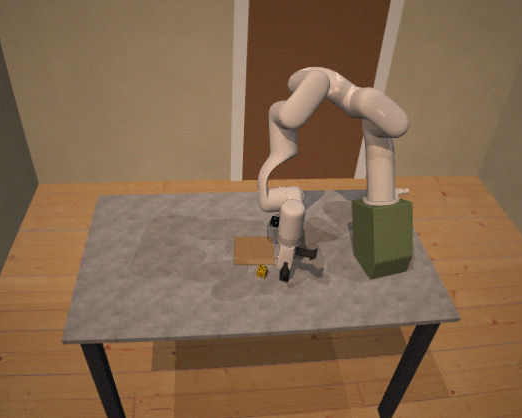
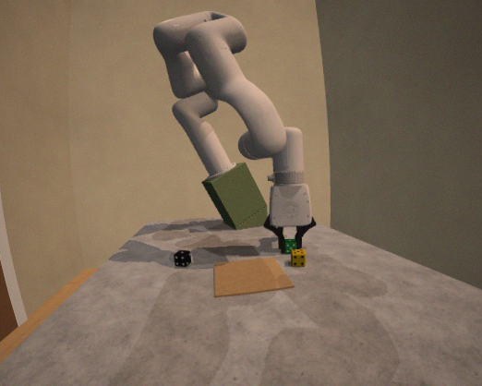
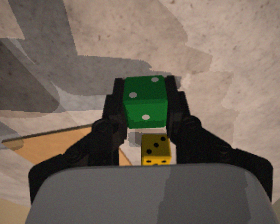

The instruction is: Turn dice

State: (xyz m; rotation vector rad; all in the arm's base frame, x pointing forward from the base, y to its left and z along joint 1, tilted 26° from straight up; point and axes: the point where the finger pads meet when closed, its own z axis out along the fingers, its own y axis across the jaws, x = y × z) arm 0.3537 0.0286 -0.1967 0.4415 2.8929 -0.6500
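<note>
My hand is 10 mm above the green die. Also, from my hand: tan mat (130 mm to the right, 90 mm ahead, 20 mm below); then yellow die (80 mm ahead, 20 mm to the right, 10 mm below); then black die (270 mm to the right, 10 mm below, 10 mm behind).
</note>
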